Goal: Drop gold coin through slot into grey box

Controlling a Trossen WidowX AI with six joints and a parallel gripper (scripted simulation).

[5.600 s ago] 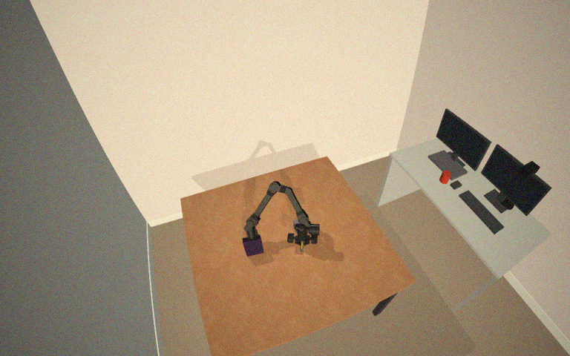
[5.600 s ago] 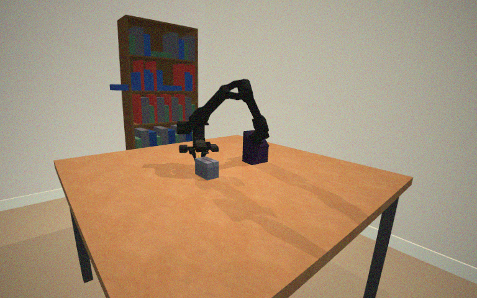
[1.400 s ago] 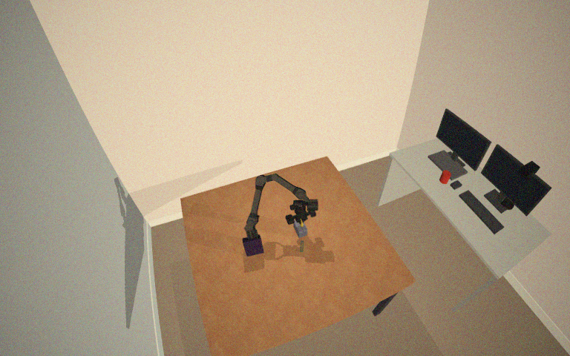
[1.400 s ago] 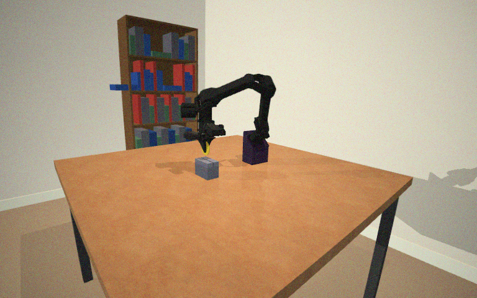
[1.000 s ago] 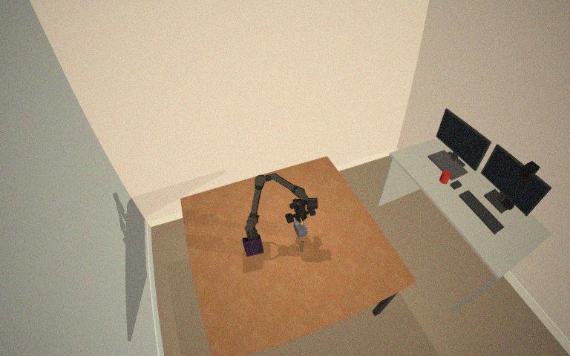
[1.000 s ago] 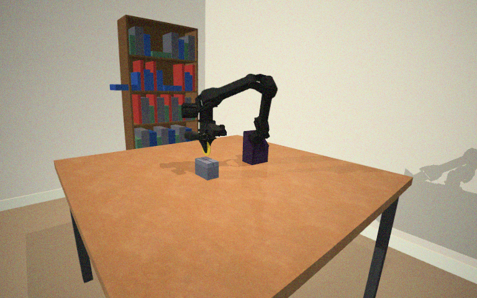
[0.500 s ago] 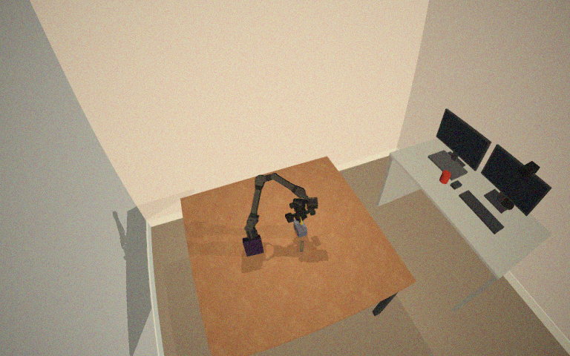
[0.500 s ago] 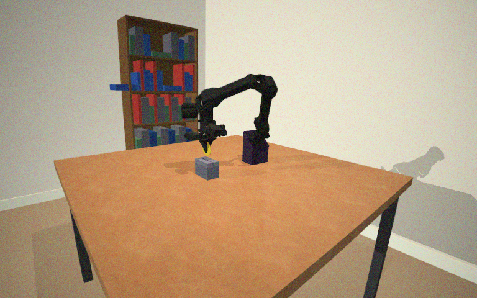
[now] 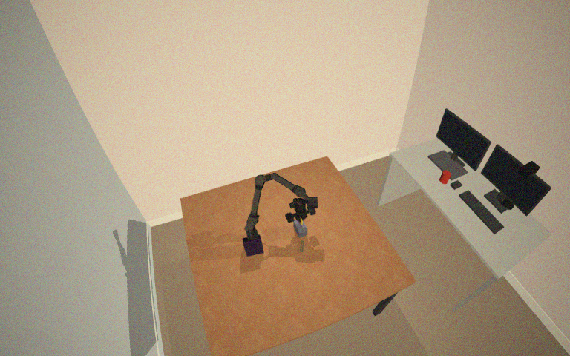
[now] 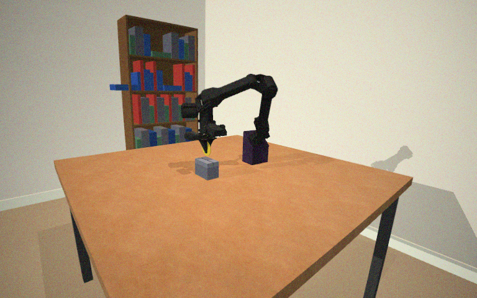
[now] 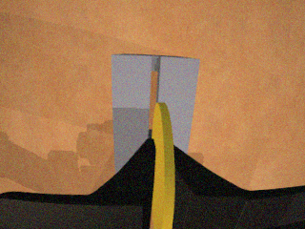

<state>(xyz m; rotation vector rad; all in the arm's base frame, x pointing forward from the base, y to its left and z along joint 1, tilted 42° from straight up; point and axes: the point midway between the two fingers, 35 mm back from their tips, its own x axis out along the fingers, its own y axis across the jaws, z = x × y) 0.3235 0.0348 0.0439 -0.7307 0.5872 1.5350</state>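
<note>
My gripper tip is now 2 cm below the gold coin.
</note>
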